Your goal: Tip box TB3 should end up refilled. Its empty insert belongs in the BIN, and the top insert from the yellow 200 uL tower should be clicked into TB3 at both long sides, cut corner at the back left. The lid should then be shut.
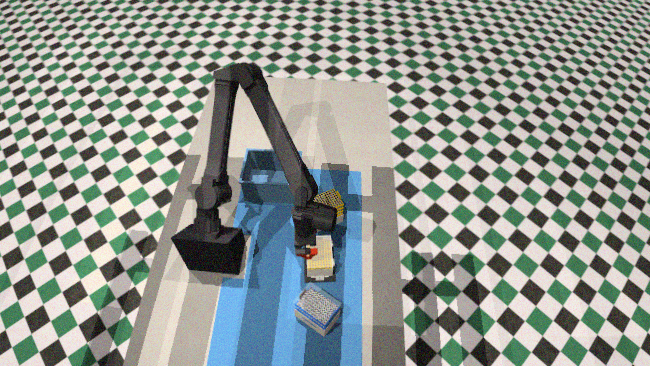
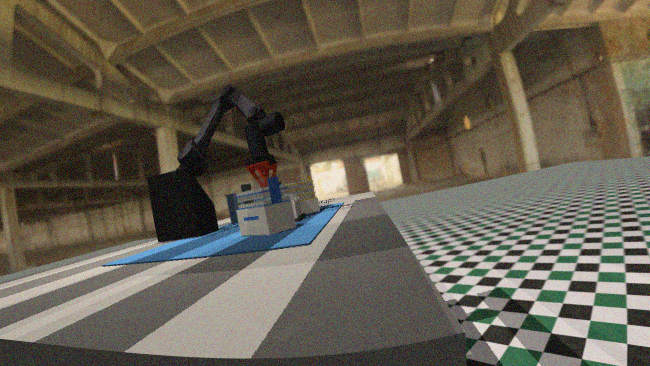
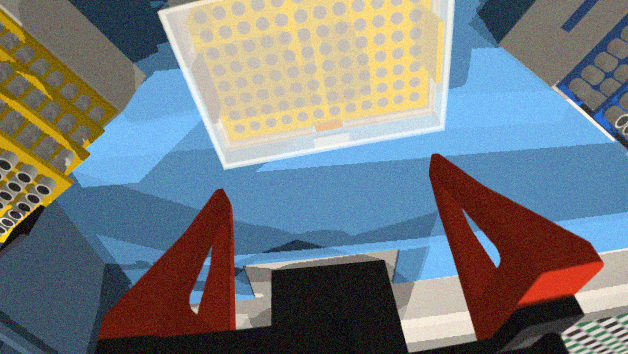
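Tip box TB3 (image 1: 320,260) (image 3: 325,60) stands on the mat with a yellow insert full of round holes inside. Its clear lid (image 3: 330,142) lies over the insert and looks shut; whether it is latched, and where the cut corner is, I cannot tell. My gripper (image 1: 307,252) (image 2: 262,176) (image 3: 327,180) is open and empty, above the robot-side edge of TB3, with the red fingers apart and pointing down. The yellow 200 uL tower (image 1: 330,201) (image 3: 47,100) stands beyond TB3, with stacked inserts. The bin (image 1: 265,194) is behind, left of the tower; a pale patch shows inside it.
A pale box with a blue rack (image 1: 318,305) (image 2: 267,220) (image 3: 600,75) stands turned at an angle on the near side of TB3. The black robot base (image 1: 212,250) (image 2: 180,207) is at the left. Everything but the base stands on or beside the blue striped mat (image 1: 290,340).
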